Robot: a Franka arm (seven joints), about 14 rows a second.
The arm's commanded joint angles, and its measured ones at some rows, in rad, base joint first. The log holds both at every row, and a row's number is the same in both.
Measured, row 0:
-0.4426 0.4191 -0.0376 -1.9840 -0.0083 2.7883 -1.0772
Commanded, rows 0 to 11:
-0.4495 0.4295 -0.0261 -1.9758 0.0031 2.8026 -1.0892
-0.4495 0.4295 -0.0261 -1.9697 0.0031 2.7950 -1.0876
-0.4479 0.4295 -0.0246 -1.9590 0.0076 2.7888 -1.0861
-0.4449 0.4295 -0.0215 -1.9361 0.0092 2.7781 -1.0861
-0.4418 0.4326 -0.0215 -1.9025 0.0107 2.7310 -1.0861
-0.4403 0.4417 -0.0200 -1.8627 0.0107 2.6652 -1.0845
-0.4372 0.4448 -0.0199 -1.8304 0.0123 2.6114 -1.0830
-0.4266 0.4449 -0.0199 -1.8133 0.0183 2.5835 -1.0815
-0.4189 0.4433 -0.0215 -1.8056 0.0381 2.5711 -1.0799
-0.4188 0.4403 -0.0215 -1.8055 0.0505 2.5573 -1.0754
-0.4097 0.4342 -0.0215 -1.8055 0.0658 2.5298 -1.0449
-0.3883 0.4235 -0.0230 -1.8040 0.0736 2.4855 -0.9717
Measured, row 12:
-0.4179 0.4223 -0.0198 -1.8289 0.0453 2.5547 -1.0467
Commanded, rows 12 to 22:
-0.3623 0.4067 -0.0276 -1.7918 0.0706 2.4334 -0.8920
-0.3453 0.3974 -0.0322 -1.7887 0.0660 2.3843 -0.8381
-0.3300 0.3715 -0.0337 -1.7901 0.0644 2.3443 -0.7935
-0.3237 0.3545 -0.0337 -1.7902 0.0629 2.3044 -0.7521
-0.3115 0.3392 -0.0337 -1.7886 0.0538 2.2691 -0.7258
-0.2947 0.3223 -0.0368 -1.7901 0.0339 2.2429 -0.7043
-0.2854 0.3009 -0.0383 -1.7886 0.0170 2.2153 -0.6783
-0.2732 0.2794 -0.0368 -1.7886 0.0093 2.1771 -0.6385
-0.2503 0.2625 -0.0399 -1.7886 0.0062 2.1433 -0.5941
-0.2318 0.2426 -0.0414 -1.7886 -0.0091 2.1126 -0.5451
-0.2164 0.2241 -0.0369 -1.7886 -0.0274 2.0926 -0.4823
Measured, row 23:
-0.2581 0.2710 -0.0266 -1.7802 0.0084 2.1487 -0.5850
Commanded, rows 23 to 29:
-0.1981 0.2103 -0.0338 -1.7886 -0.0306 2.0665 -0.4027
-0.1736 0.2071 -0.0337 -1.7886 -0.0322 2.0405 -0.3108
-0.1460 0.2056 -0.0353 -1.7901 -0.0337 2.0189 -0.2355
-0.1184 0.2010 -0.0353 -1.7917 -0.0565 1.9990 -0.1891
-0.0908 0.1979 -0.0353 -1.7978 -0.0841 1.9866 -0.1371
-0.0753 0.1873 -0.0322 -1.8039 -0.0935 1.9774 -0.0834
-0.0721 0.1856 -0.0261 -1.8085 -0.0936 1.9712 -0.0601
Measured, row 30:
-0.0895 0.2153 -0.0236 -1.7835 -0.0717 1.9971 -0.1244
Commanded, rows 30 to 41:
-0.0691 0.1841 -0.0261 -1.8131 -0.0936 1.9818 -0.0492
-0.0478 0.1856 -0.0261 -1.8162 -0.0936 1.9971 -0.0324
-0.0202 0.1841 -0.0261 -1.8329 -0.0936 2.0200 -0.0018
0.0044 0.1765 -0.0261 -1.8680 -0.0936 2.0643 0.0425
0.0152 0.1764 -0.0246 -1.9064 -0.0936 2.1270 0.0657
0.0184 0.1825 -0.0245 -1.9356 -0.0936 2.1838 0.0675
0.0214 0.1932 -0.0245 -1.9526 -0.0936 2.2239 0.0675
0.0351 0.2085 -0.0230 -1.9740 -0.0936 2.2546 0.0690
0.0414 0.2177 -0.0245 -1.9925 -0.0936 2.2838 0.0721
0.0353 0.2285 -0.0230 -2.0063 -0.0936 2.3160 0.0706
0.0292 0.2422 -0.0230 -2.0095 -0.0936 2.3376 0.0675
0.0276 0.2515 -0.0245 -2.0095 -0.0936 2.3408 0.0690
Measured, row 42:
0.0311 0.2447 -0.0218 -1.9923 -0.0772 2.3039 0.0513
